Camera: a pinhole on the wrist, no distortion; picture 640 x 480 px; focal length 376.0 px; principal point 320.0 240.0 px. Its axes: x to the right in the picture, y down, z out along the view. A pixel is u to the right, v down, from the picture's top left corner.
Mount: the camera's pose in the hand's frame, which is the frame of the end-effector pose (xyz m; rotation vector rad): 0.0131 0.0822 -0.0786 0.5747 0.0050 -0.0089
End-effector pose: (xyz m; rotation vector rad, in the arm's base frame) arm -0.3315 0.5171 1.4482 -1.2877 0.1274 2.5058
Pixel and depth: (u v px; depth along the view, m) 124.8 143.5 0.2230
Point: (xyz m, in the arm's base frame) -0.3089 0.5913 1.5828
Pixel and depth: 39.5 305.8 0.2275
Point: -0.3498 0.5162 1.6537
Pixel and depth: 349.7 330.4 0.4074
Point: -0.5843 0.6529 1.6006
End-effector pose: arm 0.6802 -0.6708 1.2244 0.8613 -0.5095 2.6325
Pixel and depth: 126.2 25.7 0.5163
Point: 1.1536 -0.4114 1.3189
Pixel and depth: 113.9 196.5 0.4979
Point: 1.1288 -0.6451 1.3532
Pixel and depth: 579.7 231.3 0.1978
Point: 0.6194 -0.6514 1.3869
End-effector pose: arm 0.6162 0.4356 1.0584 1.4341 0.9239 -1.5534
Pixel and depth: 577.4 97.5 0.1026
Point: 0.6136 0.4443 0.9742
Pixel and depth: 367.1 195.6 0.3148
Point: 0.4382 0.3293 1.0188
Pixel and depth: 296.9 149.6 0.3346
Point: 0.3996 0.3591 1.0779
